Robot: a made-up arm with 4 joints.
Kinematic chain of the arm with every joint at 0, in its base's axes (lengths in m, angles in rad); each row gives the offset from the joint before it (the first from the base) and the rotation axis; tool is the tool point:
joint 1: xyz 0 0 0.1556 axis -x
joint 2: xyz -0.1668 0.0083 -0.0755 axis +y
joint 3: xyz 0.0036 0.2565 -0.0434 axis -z
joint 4: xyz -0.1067 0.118 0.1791 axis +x
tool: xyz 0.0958 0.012 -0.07
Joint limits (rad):
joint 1: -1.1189..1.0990
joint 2: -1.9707..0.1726
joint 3: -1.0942..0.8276
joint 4: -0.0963..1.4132
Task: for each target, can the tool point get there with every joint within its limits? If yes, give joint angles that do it. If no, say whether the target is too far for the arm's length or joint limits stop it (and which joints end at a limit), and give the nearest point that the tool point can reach.
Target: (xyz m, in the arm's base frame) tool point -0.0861 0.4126 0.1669
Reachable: yes | joints 0.0341 -0.1304 0.6095 0.6923
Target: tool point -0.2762 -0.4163 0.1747
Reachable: no: joint limits stop it (at a limit: joint 1, joint 3, joint 4) | nearest point -0.2126 -0.0325 -0.2109 | short by 0.548 m
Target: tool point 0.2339 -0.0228 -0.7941
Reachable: no: too far | nearest point -0.2141 -0.0110 -0.3008 | short by 0.666 m
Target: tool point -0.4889 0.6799 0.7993
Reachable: no: too far | nearest point -0.2856 0.3454 0.4826 | short by 0.504 m
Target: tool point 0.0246 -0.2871 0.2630
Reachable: no: joint limits stop it (at a limit: joint 1, joint 3, joint 4) | nearest point -0.0804 0.0883 0.5582 | short by 0.489 m
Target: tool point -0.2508 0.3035 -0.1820
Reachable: yes | joints 0.4886 -1.7173 -0.3504 0.7876
